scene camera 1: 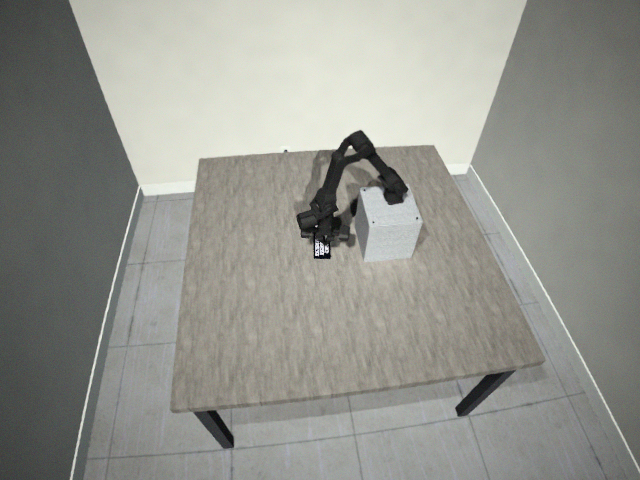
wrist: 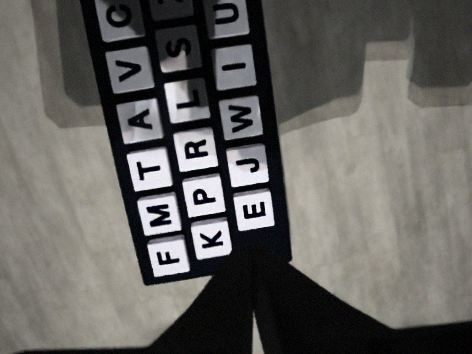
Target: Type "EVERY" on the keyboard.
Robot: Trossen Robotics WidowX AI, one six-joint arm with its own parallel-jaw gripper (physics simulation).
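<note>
My gripper (wrist: 248, 257), visible. Black keyboard (wrist: 277, 237), same view.
</note>
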